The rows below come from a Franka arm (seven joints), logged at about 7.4 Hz.
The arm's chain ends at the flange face. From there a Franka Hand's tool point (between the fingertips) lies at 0.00 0.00 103.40 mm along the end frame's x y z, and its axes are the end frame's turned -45 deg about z.
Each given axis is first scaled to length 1.
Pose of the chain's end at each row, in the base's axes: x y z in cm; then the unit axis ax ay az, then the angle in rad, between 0 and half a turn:
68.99 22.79 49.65 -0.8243 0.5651 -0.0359 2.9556
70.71 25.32 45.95 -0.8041 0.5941 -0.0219 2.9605
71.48 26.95 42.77 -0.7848 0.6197 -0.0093 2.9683
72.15 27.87 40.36 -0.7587 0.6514 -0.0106 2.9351
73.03 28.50 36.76 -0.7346 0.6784 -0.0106 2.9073
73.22 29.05 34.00 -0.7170 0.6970 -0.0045 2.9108
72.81 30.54 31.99 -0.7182 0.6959 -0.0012 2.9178
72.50 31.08 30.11 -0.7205 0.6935 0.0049 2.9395
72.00 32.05 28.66 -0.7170 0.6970 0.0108 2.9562
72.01 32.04 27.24 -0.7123 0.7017 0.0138 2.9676
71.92 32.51 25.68 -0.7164 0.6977 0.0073 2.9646
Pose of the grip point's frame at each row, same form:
70.68 23.95 39.51 -0.9761 0.2063 -0.0687 2.9972
72.18 26.55 35.79 -0.9690 0.2409 -0.0549 2.9911
72.73 28.23 32.59 -0.9614 0.2720 -0.0418 2.9886
73.70 29.34 30.24 -0.9491 0.3111 -0.0494 2.9590
74.82 30.12 26.70 -0.9370 0.3451 -0.0548 2.9333
74.93 30.68 23.93 -0.9281 0.3691 -0.0485 2.9319
74.42 32.17 21.91 -0.9289 0.3677 -0.0441 2.9358
73.87 32.64 19.98 -0.9305 0.3648 -0.0343 2.9512
73.17 33.57 18.50 -0.9289 0.3695 -0.0256 2.9621
73.06 33.51 17.06 -0.9265 0.3757 -0.0206 2.9703
73.08 33.92 15.50 -0.9285 0.3703 -0.0272 2.9725

